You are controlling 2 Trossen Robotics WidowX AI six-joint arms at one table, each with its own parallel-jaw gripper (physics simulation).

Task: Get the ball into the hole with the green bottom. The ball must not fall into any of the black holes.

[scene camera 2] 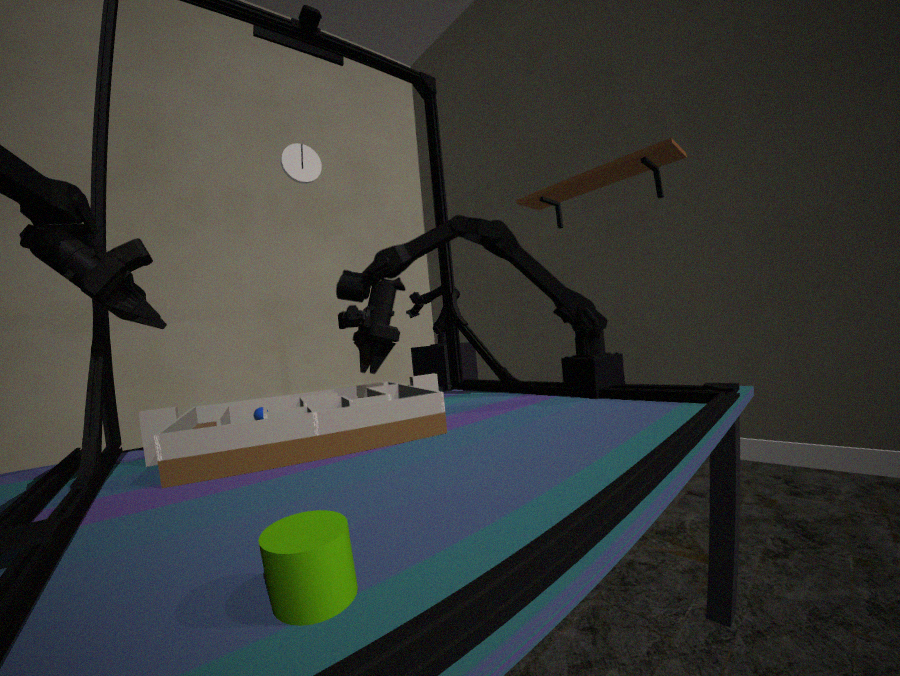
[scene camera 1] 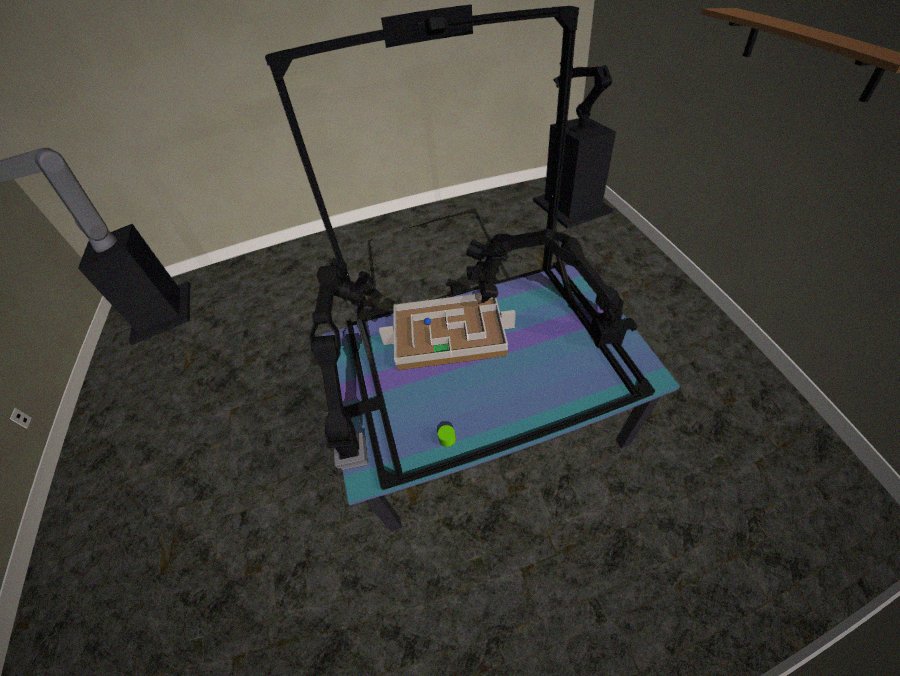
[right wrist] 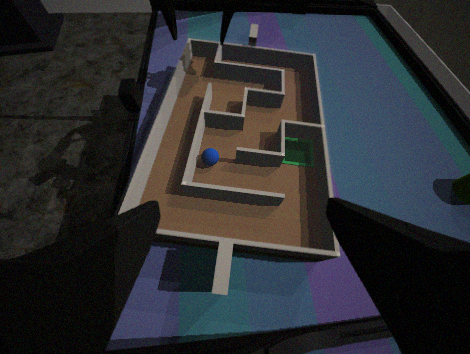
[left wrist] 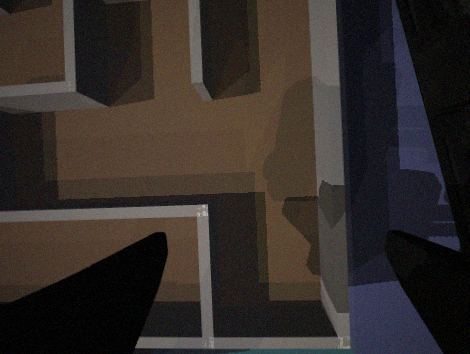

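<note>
The blue ball [scene camera 1: 427, 320] [scene camera 2: 259, 413] [right wrist: 210, 157] is inside the walled maze box [scene camera 1: 480, 353] [scene camera 2: 305, 445] [left wrist: 327, 50] [right wrist: 280, 246], near the bend of a long inner wall. The green-bottomed hole [scene camera 1: 441, 347] [right wrist: 300, 155] lies beside the front outer wall, behind an inner wall from the ball. I cannot tell black holes from shadows. My left gripper [scene camera 1: 488, 296] [scene camera 2: 367, 371] [left wrist: 274, 241] [right wrist: 198, 42] is open and empty above the box's back right corner in scene camera 1. My right gripper [scene camera 2: 163, 325] [right wrist: 243, 207] is open and empty, above and left of the box.
White handles [scene camera 1: 387, 334] [scene camera 1: 507, 318] [right wrist: 223, 267] [right wrist: 254, 32] stick out from the box's two short sides. A green cylinder [scene camera 1: 446, 435] [scene camera 2: 309, 567] stands near the table's front edge. Black frame bars run along the table's edges.
</note>
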